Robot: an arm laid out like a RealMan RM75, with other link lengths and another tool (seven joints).
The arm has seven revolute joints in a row. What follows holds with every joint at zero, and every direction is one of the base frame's. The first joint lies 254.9 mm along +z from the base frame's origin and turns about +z. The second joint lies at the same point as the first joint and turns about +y. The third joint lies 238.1 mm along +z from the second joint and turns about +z. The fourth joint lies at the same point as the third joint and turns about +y. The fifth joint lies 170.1 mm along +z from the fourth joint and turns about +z. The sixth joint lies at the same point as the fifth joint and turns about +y. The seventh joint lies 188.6 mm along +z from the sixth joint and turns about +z. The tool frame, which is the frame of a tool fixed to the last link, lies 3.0 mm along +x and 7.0 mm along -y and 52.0 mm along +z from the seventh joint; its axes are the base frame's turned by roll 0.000, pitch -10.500 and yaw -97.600 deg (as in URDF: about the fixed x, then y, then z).
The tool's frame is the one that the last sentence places.
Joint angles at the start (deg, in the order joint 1, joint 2, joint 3, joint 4, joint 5, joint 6, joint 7):
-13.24 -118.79 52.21 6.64 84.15 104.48 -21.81
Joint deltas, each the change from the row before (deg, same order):
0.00 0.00 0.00 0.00 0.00 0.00 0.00
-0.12 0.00 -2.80 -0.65 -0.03 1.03 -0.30
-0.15 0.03 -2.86 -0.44 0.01 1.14 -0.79
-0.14 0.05 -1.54 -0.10 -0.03 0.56 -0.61
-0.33 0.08 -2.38 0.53 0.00 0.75 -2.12
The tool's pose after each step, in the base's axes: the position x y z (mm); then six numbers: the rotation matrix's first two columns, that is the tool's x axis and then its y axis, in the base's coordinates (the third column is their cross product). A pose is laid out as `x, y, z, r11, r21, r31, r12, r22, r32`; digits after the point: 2 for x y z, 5 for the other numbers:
-179.74, 223.21, -46.94, -0.26240, 0.94403, 0.19989, 0.58561, -0.00885, 0.81054
-178.94, 229.09, -37.67, -0.28780, 0.93137, 0.22298, 0.55975, -0.02534, 0.82828
-178.06, 234.86, -27.48, -0.31327, 0.91860, 0.24088, 0.53057, -0.04107, 0.84664
-177.73, 238.37, -21.61, -0.32623, 0.91168, 0.24985, 0.51520, -0.05012, 0.85560
-177.03, 244.76, -11.96, -0.34608, 0.90340, 0.25317, 0.48867, -0.05678, 0.87062

